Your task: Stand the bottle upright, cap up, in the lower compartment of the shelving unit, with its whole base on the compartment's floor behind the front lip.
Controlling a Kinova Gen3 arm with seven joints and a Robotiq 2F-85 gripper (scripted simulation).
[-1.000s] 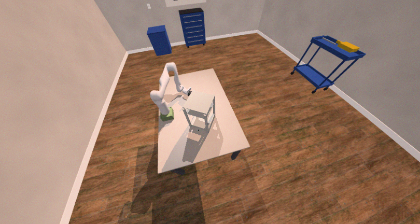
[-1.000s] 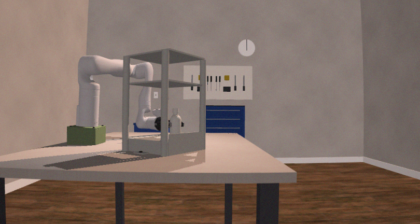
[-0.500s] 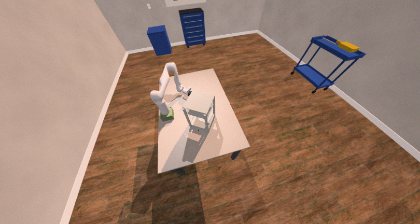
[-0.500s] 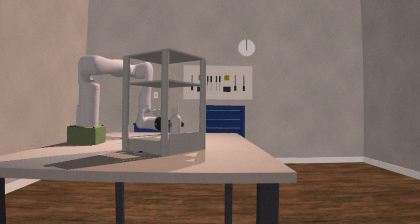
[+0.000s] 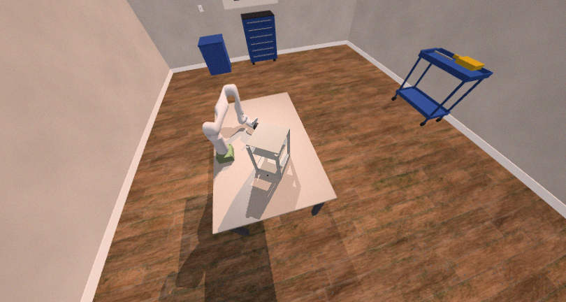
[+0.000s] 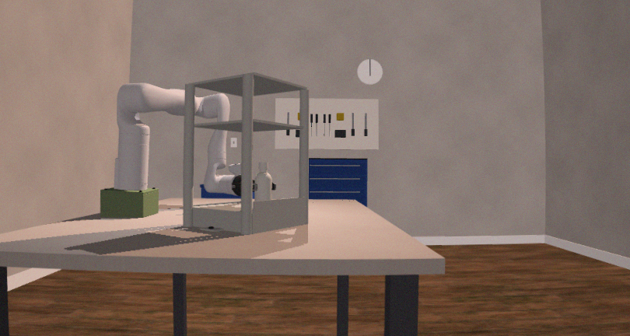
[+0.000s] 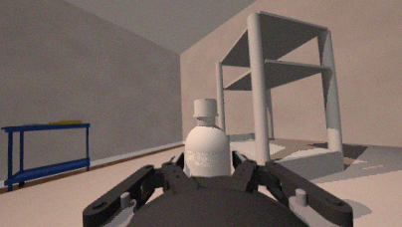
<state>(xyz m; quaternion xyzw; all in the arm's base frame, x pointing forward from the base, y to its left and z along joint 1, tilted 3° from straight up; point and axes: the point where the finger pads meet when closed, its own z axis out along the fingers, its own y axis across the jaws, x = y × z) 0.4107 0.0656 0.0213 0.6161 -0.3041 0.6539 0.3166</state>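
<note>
Right now my hand is 20 mm below the white bottle. From my hand the other things lie so: grey shelving unit: 30 mm behind, 280 mm to the right, 100 mm above.
</note>
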